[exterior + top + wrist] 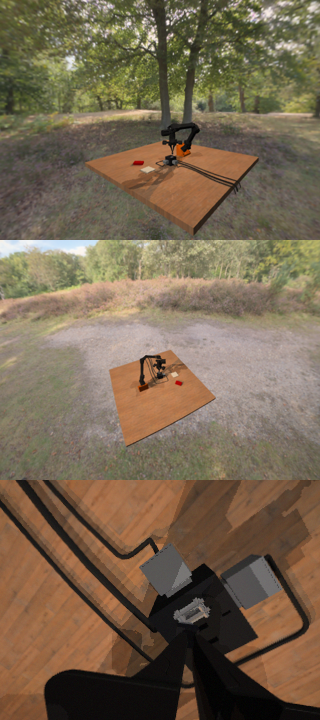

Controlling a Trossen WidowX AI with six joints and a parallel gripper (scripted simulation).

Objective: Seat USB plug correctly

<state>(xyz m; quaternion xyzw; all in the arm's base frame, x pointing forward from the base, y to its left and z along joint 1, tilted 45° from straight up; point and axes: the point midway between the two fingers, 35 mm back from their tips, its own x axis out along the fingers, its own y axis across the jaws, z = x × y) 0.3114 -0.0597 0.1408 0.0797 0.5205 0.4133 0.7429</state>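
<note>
Right now my gripper tip is 1 cm above the USB plug. Round my gripper tip: beige tile: 22 cm ahead, 12 cm to the right, 13 cm below; red block: 16 cm ahead, 30 cm to the right, 12 cm below.
</note>
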